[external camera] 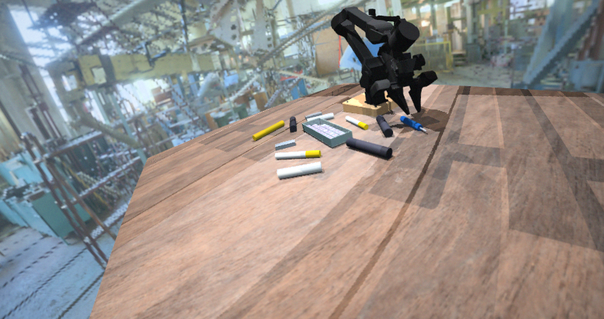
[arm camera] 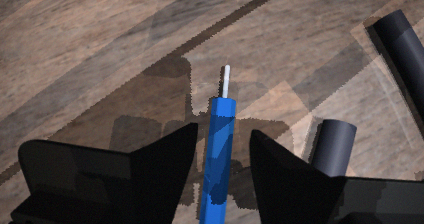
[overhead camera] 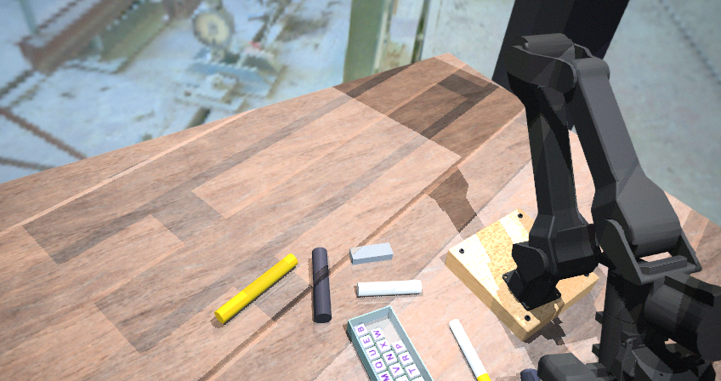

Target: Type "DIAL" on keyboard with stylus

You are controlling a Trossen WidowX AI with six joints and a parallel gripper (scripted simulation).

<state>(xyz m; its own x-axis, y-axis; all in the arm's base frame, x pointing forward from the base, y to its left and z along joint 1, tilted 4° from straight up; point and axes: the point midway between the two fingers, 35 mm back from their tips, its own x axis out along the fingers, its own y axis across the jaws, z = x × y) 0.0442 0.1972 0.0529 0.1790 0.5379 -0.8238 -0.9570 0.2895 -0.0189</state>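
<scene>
Right now the blue stylus is 30 mm below my gripper tip and 10 mm to the left of it. From my gripper tip the other things lie so: yellow marker: 380 mm to the right, 320 mm ahead, 30 mm below; then grey block: 310 mm ahead, 190 mm to the right, 40 mm below; then white stylus tip: 40 mm to the left, 30 mm below, 10 mm ahead.
</scene>
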